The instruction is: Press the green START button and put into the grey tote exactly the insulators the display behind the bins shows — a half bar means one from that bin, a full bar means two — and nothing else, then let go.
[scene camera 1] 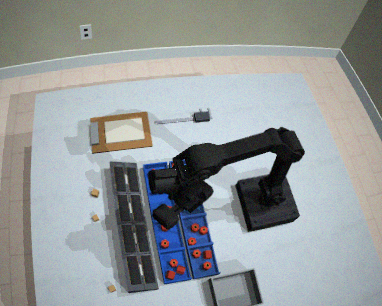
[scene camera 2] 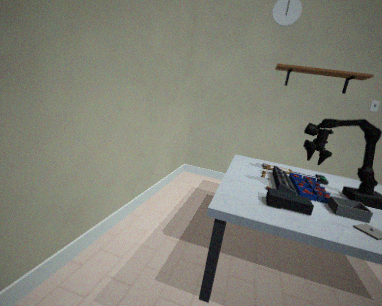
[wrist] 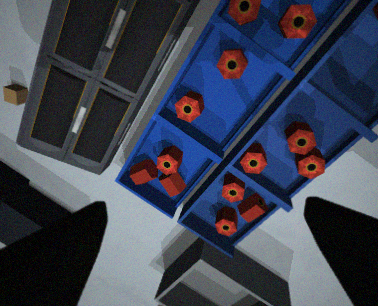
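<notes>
The grey display frame [scene camera 1: 131, 224] [scene camera 2: 283, 181] [wrist: 95, 82] has paired dark windows with pale strips between them; I make out no lit bar. Two columns of blue bins [scene camera 1: 173, 235] [scene camera 2: 306, 187] [wrist: 242, 102] hold red-orange hexagonal insulators [scene camera 1: 165, 243] [wrist: 232, 64], some upright and some on their sides. My gripper [scene camera 2: 315, 160] [wrist: 206, 208] is open and empty, high above the bins; its fingertips are hidden in scene camera 1. The green START button [scene camera 2: 322, 178] is small beyond the bins and hidden by the arm in scene camera 1. The grey tote [scene camera 1: 258, 286] [scene camera 2: 347, 209] [wrist: 265, 272] shows no insulator on its visible floor.
A black box [scene camera 2: 290, 202] [wrist: 22, 220] stands at the display's near end. Small wooden blocks [scene camera 1: 94, 192] [wrist: 15, 94] lie beside the display. A clipboard [scene camera 1: 121, 131] and a caliper [scene camera 1: 201, 116] lie at the back. A flat plate [scene camera 2: 369, 230] lies near the tote.
</notes>
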